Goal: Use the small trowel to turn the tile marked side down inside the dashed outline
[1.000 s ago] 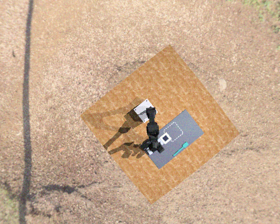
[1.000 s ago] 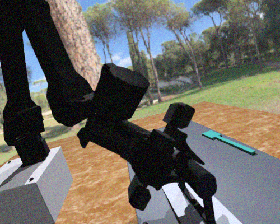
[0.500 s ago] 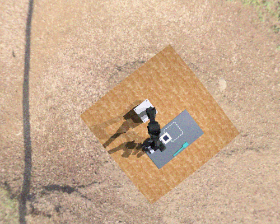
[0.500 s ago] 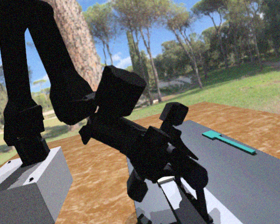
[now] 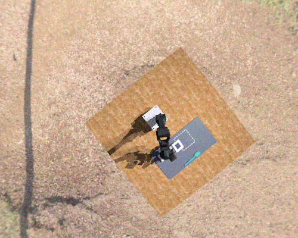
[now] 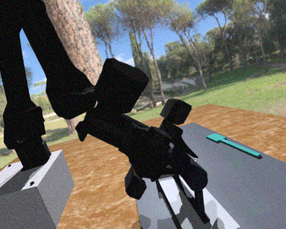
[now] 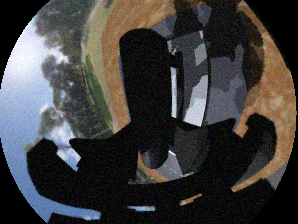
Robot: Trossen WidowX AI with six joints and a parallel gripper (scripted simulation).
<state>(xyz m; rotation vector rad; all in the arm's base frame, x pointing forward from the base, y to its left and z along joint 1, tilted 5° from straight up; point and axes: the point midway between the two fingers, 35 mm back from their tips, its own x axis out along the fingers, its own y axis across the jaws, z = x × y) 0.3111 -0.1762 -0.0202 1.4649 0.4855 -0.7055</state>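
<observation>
The tile is 1 cm behind my gripper tip, 11 cm to the left of it and 5 cm below it. Round my gripper tip: teal trowel (20 cm ahead, 14 cm to the left, 6 cm below); then grey mat (6 cm ahead, 13 cm to the left, 8 cm below).
</observation>
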